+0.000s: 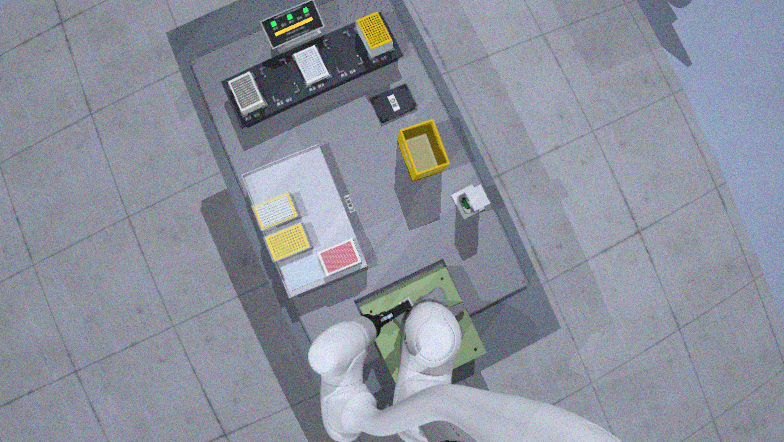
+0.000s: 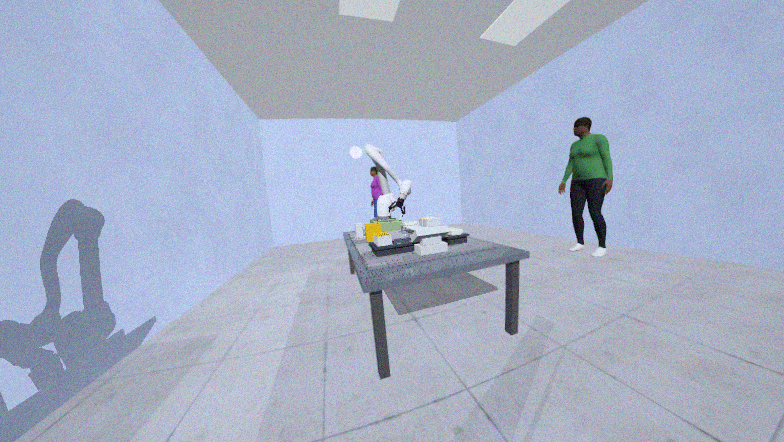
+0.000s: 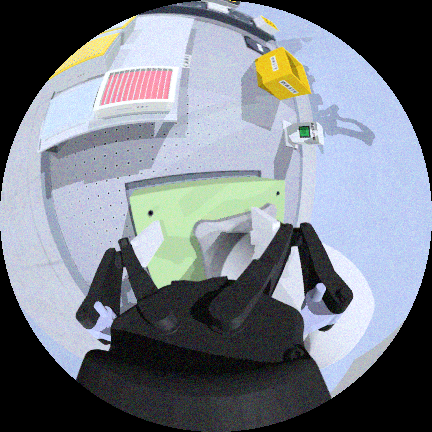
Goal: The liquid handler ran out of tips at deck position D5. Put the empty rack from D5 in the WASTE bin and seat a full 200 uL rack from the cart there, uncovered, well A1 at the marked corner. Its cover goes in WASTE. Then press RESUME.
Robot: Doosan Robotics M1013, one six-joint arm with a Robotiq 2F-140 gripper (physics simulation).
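Places are measured from the arm's base along level axes (x right, y back, z down), in millimetres.
Pixels of known places: gripper, fingertip midpoint: [image 2: 394, 217] [image 3: 205, 224]; arm's base, link origin: [image 2: 384, 220] [image 3: 240, 251].
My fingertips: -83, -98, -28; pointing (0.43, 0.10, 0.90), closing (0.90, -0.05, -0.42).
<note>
For each thing: its middle in the pictures, then the offset to it from my fingertips, as dx, dy, dz. "pt": a spot on its surface instead. Level surfaces: height alone.
- yellow-topped rack, body centre: [image 1: 374, 34] [image 2: 382, 238] +385, -874, +41
- dark deck, surface height: dz +71
- yellow WASTE bin, body centre: [image 1: 422, 151] [image 3: 281, 72] [image 2: 372, 231] +339, -422, +59
- pale cart, body centre: [image 1: 305, 220] [image 2: 422, 228] -129, -398, +93
- pale top, surface spot: [image 1: 276, 211] pt -186, -453, -4
- yellow rack, body centre: [image 1: 287, 242] -201, -350, +8
- pink rack, body centre: [image 3: 136, 87] [image 1: 339, 257] -76, -230, +51
- panel, body centre: [image 3: 67, 107] [image 1: 302, 272] -211, -242, +59
- lit display, surface spot: [image 1: 292, 24] pt +140, -1020, +5
- dark labelled pad, surface spot: [image 1: 393, 103] pt +344, -638, +118
- white box with a green patch, body centre: [image 1: 472, 200] [image 3: 304, 133] [image 2: 359, 230] +417, -193, +61
My gripper [image 1: 396, 312] [image 2: 402, 210] [image 3: 205, 224] is open and empty above the green base plate. A yellow-topped rack [image 1: 374, 31] [image 2: 382, 239] sits at the right end of the dark deck [image 1: 280, 83]; whether its wells hold tips is too small to tell. The yellow WASTE bin [image 1: 430, 170] [image 3: 276, 75] looks empty inside. On the pale cart [image 1: 301, 172] [image 3: 167, 37] are a rack with a yellow rim and pale top [image 1: 276, 211], a yellow rack [image 1: 287, 242] [image 3: 87, 51] and a pink rack [image 1: 339, 256] [image 3: 137, 87]. RESUME cannot be read.
A pale blue rack or panel [image 1: 301, 272] [image 3: 70, 112] is beside the pink rack. Two pale racks [image 1: 247, 92] [image 1: 311, 64] sit on the deck. A lit display [image 1: 292, 24], a dark labelled pad [image 1: 393, 103] and a white box with a green patch [image 1: 477, 198] [image 3: 304, 132] are nearby.
</note>
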